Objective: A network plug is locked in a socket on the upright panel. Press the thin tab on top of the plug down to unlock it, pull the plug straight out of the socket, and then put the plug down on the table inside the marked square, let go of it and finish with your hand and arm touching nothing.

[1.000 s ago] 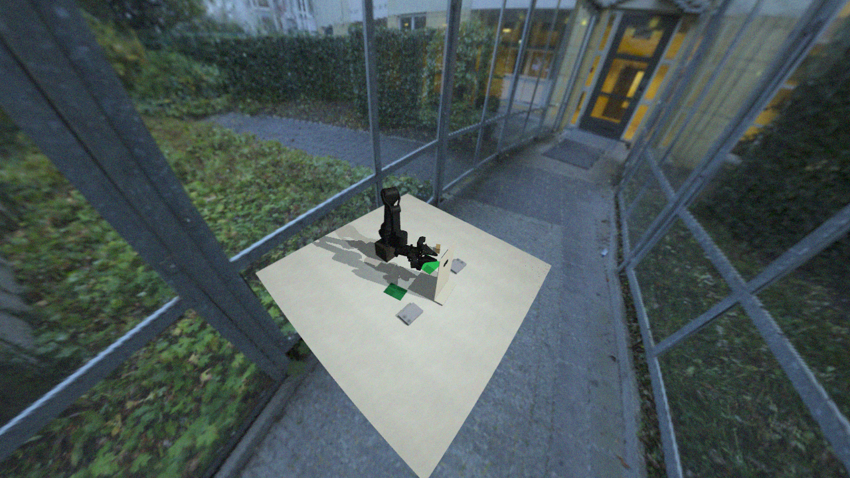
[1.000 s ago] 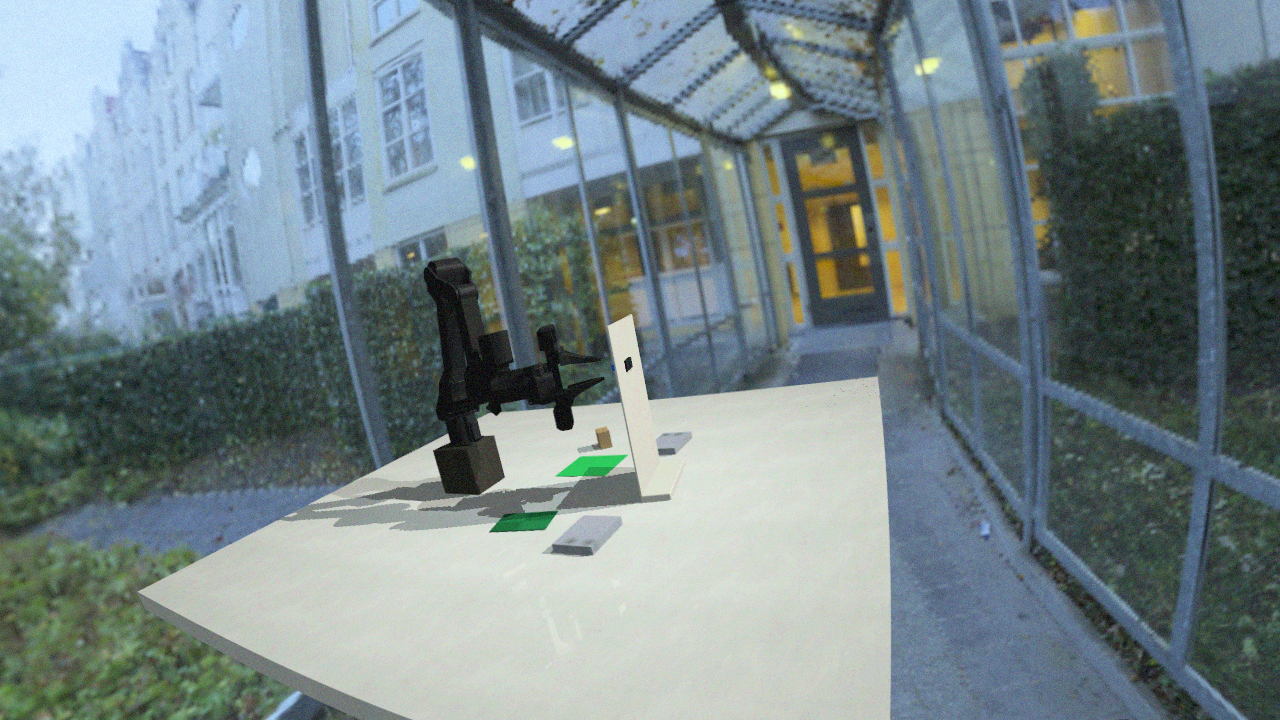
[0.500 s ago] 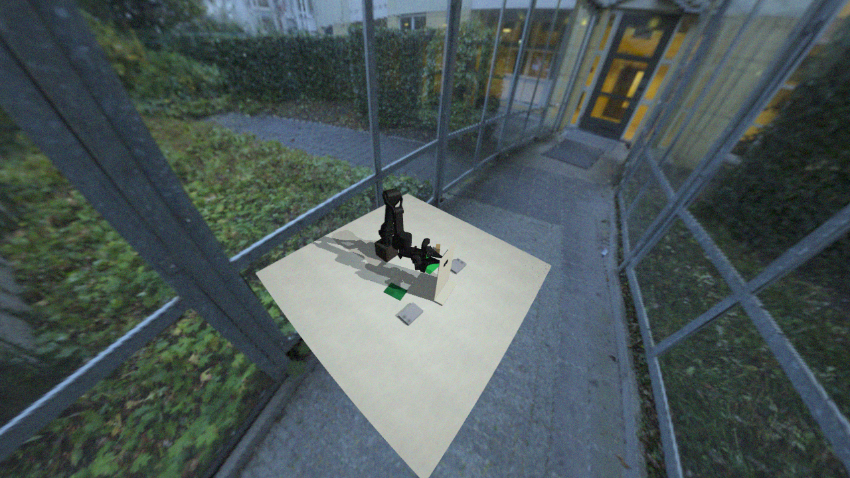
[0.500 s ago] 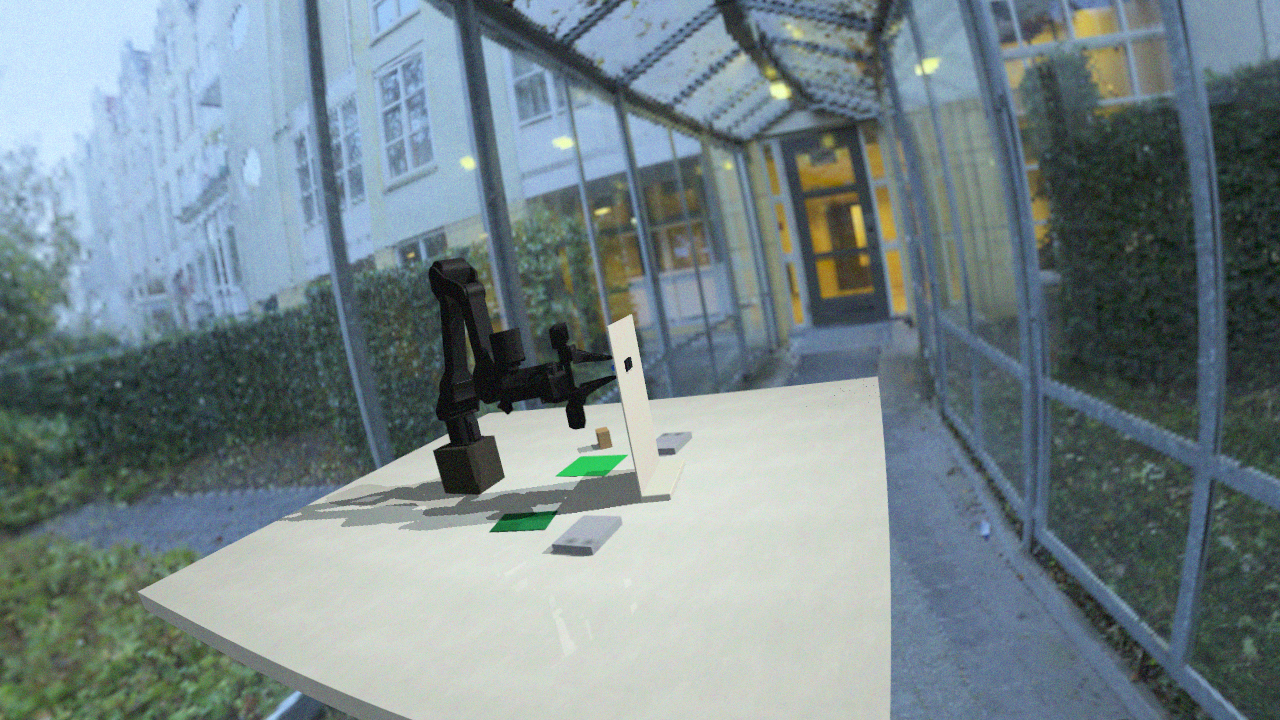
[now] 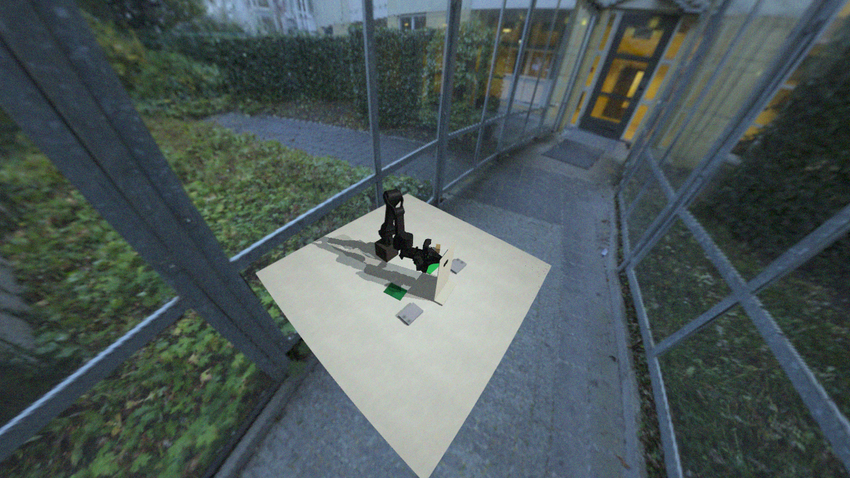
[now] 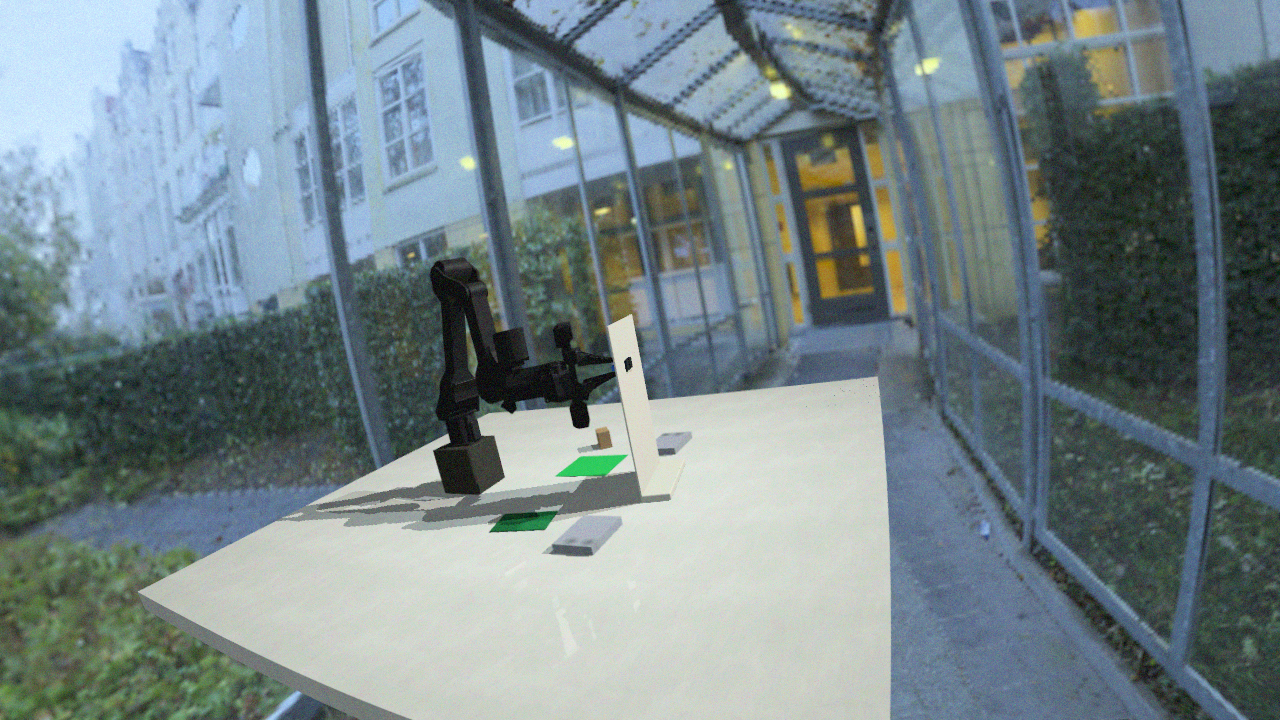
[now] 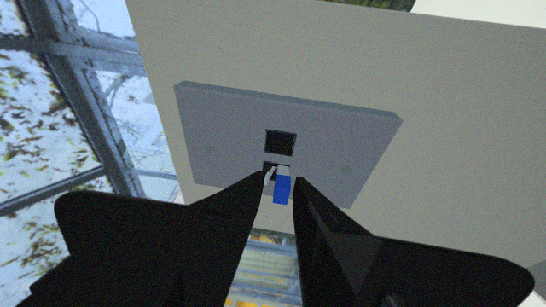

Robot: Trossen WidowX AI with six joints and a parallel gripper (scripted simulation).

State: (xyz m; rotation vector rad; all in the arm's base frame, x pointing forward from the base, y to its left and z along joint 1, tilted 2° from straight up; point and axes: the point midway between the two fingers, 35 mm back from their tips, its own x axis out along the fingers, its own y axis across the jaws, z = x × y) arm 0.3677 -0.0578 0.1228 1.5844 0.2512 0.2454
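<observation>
The bright green marked square is 230 mm below my gripper tip, 150 mm behind it and 130 mm to the left of it. From my gripper tip the other things lie so: dark green patch 230 mm below, 180 mm behind, 150 mm to the right; upright panel 90 mm below, 30 mm ahead; network plug right at my gripper tip.
</observation>
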